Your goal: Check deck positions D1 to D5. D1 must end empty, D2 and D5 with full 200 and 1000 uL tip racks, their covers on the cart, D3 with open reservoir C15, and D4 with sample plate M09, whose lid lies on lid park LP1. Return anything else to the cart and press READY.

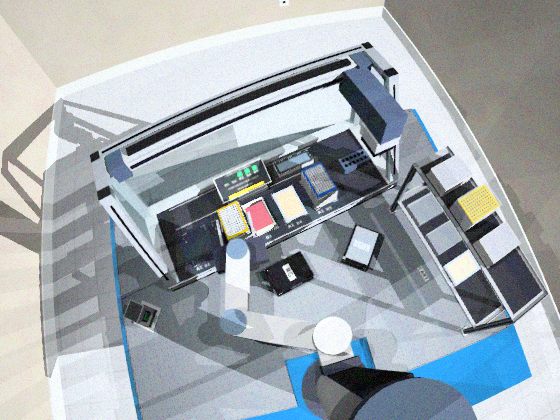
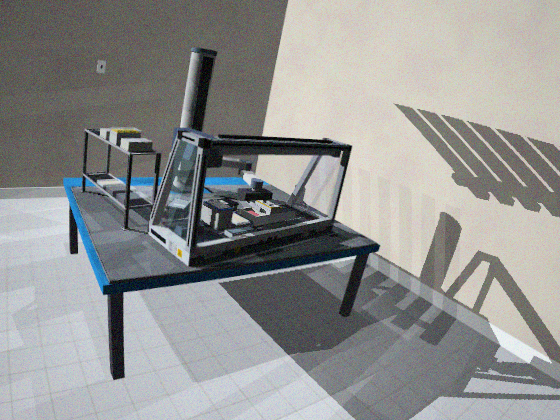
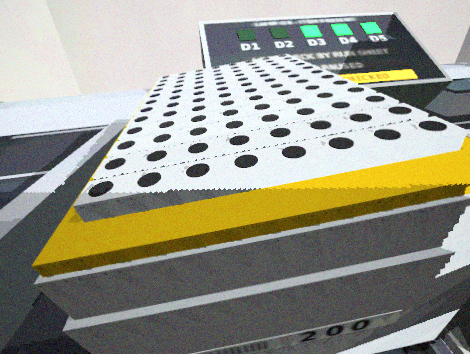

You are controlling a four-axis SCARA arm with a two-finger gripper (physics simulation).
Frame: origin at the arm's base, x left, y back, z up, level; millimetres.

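Seen in the pictures: gripper, fingertip midpoint: (image 1: 233,216) (image 2: 269,209).
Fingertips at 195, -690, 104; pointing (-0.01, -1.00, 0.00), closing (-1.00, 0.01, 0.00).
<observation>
Pixels of each thing's middle, then the offset from my fingertips to it, as dx, dy, dz. "spot": a spot on its surface instead.
- yellow-framed tip rack marked 200 at the middle of its body: (image 3: 246,165) (image 1: 234,222) (image 2: 267,209) +1, +21, -6
- pink open reservoir at the middle of its body: (image 1: 259,216) (image 2: 253,214) -92, +13, -28
- cream plate at the middle of its body: (image 1: 289,203) -214, -10, -36
- blue-framed rack at the middle of its body: (image 1: 319,185) (image 2: 216,213) -336, -33, +5
- panel at a spot on its surface: (image 3: 300,55) (image 1: 238,184) spot: -47, -113, +21
- labelled black block at the middle of its body: (image 1: 289,273) (image 2: 223,205) -143, +244, -64
- pale top at a spot on its surface: (image 1: 362,246) spot: -422, +229, -34
- yellow rack at the middle of its body: (image 1: 478,203) (image 2: 125,131) -719, +305, +316
- button box at a spot on its surface: (image 1: 146,316) spot: +391, +289, +2
- pipetting head at a spot on its surface: (image 1: 375,105) spot: -503, -49, +395
The yellow-framed tip rack marked 200 (image 1: 232,220) (image 2: 267,206) (image 3: 250,295) is over the D2 area, its holed top uncovered. My gripper (image 1: 233,226) (image 3: 260,200) is shut on it; its right finger is mostly hidden, and I cannot tell whether the rack is raised. The pink open reservoir (image 1: 260,216) is at D3 beside it. A cream plate (image 1: 290,204) is at D4, and the blue-framed rack (image 1: 319,181) is at D5. The panel (image 1: 242,181) (image 3: 300,55) shows D1 and D2 dark, D3 to D5 green. The cart (image 1: 410,182) stands at the right.
A labelled black block (image 1: 288,272) and a stand with a pale top (image 1: 362,246) lie in front. The cart bears pale boxes, a yellow rack (image 1: 478,204) and plates. A button box (image 1: 146,316) is left. The frame's posts and pipetting head (image 1: 375,105) surround the deck.
</observation>
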